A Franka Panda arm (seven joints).
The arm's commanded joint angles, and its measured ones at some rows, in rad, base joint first. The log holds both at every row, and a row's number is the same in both.
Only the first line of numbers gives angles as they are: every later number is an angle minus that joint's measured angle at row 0.
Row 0, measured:
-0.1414, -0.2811, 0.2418, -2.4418, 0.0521, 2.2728, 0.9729
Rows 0 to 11, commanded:
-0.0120, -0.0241, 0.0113, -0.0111, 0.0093, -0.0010, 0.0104
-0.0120, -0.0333, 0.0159, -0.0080, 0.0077, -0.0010, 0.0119
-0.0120, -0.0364, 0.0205, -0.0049, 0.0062, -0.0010, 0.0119
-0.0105, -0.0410, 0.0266, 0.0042, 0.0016, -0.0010, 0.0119
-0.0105, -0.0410, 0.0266, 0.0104, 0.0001, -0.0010, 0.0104
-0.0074, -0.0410, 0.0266, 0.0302, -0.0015, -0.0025, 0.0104
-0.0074, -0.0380, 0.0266, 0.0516, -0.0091, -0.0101, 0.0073
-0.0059, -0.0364, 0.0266, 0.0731, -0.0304, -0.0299, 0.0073
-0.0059, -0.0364, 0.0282, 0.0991, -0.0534, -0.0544, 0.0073
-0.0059, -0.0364, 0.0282, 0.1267, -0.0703, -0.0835, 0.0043
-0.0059, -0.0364, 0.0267, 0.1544, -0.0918, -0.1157, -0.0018
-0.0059, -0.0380, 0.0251, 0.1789, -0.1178, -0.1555, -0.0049
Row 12, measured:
0.0020, -0.0343, 0.0162, 0.0942, -0.0538, -0.0478, -0.0001
